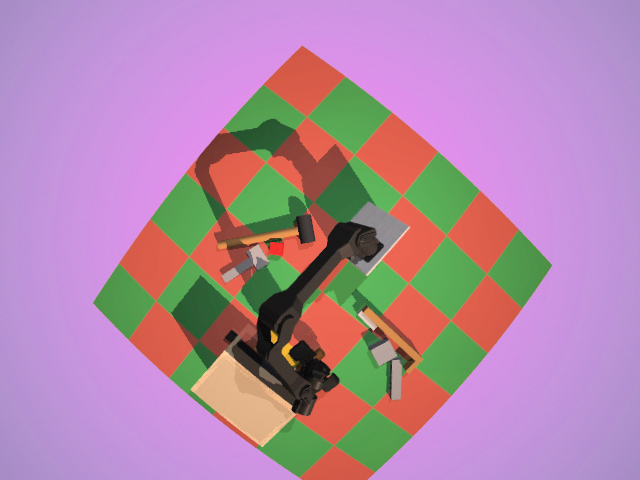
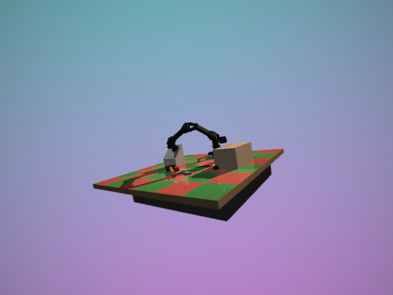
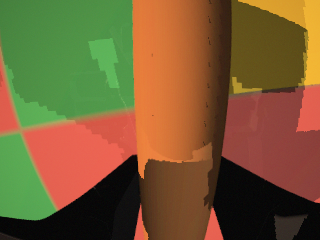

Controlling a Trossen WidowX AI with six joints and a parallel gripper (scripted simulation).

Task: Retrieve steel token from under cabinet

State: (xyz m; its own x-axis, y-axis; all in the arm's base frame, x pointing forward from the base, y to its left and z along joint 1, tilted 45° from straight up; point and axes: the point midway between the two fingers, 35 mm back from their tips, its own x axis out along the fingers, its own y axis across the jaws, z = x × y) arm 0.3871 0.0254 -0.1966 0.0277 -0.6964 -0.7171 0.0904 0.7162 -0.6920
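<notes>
Right now my gripper tip is 220 mm past the pale bar and 40 mm to the right of it. Also, from my gripper tip: grey block: 180 mm behind, 160 mm to the left, 10 mm above; then grey bar: 280 mm to the left, 130 mm behind; then grey token: 220 mm ahead, 60 mm to the right.
</notes>
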